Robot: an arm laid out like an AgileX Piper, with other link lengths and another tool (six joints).
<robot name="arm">
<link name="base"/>
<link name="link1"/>
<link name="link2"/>
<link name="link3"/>
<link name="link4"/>
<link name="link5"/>
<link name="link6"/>
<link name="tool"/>
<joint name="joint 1" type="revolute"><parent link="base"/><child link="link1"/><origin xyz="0 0 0.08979" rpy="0 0 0"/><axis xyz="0 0 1"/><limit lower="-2.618" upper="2.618"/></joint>
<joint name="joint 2" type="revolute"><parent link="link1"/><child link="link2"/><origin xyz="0 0 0" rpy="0 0 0"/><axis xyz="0 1 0"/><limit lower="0" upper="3.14"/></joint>
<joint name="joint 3" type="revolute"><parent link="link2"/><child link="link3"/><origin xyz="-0.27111 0 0.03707" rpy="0 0 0"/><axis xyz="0 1 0"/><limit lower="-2.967" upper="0"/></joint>
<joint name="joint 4" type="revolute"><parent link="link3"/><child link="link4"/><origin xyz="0.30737 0 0.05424" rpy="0 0 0"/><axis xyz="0.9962 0 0.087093"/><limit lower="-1.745" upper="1.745"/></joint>
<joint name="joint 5" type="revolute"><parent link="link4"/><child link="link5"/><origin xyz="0 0 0" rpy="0 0 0"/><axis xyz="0 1 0"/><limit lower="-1.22" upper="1.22"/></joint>
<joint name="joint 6" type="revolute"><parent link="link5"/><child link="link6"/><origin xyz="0.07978 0 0.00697" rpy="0 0 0"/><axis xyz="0.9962 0 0.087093"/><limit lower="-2.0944" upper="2.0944"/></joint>
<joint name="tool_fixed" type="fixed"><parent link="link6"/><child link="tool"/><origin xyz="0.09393 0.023 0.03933" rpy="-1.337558 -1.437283 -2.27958"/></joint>
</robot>
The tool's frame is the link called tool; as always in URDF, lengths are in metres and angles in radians.
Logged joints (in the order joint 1, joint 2, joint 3, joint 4, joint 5, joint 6), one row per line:
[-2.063, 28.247, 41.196, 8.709, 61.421, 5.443]
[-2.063, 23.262, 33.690, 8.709, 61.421, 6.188]
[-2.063, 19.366, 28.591, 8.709, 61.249, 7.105]
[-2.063, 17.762, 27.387, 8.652, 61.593, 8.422]
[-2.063, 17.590, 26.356, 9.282, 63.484, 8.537]
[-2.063, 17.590, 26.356, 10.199, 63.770, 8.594]
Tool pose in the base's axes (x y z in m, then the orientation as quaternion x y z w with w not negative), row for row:
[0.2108, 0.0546, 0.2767, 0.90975, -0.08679, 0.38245, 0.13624]
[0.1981, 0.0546, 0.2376, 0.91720, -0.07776, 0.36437, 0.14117]
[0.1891, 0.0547, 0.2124, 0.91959, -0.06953, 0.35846, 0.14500]
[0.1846, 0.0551, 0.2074, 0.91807, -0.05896, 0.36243, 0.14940]
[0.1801, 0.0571, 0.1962, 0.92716, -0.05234, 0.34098, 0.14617]
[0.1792, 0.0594, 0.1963, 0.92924, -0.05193, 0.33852, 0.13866]
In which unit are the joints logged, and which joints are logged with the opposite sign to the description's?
The joints are logged in degrees. Opposite sign: joint 1, joint 3, joint 6.
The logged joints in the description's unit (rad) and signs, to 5 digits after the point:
[0.03601, 0.49300, -0.71901, 0.15200, 1.07200, -0.09500]
[0.03601, 0.40600, -0.58800, 0.15200, 1.07200, -0.10800]
[0.03601, 0.33800, -0.49901, 0.15200, 1.06900, -0.12401]
[0.03601, 0.31001, -0.47799, 0.15101, 1.07500, -0.14699]
[0.03601, 0.30700, -0.46000, 0.16200, 1.10800, -0.14900]
[0.03601, 0.30700, -0.46000, 0.17801, 1.11300, -0.14999]

